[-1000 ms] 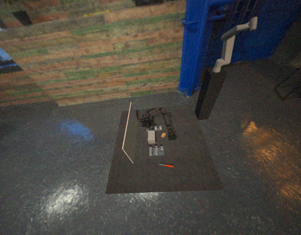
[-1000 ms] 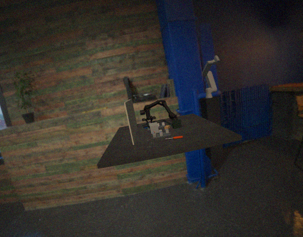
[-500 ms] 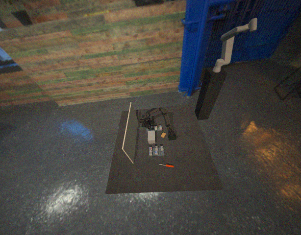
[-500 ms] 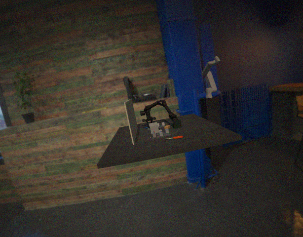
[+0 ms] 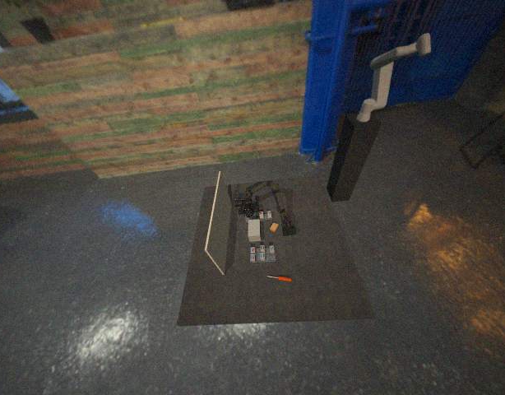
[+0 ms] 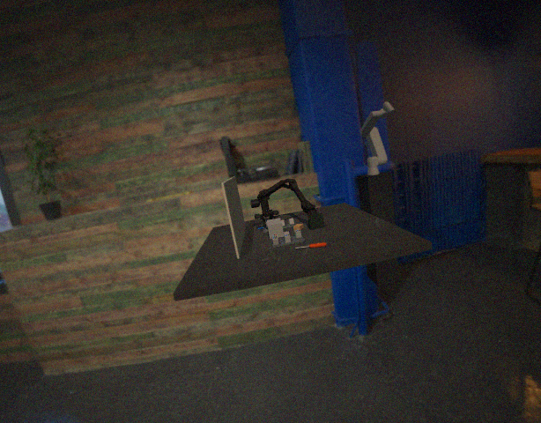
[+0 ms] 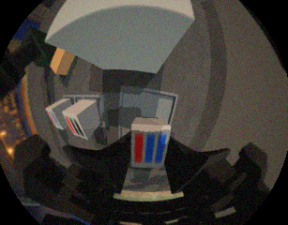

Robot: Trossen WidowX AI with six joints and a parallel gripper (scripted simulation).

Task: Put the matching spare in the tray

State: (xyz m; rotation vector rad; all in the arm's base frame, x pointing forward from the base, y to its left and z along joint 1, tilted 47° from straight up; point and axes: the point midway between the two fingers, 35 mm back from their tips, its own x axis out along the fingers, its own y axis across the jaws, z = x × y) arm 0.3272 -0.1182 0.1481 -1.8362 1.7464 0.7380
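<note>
The tray lies 3 cm below my gripper tip. Also, from my gripper tip: tan block 21 cm behind, 14 cm to the left, 2 cm below; mounted unit 4 cm behind, 18 cm to the left, 1 cm above; spare 3 cm above.
</note>
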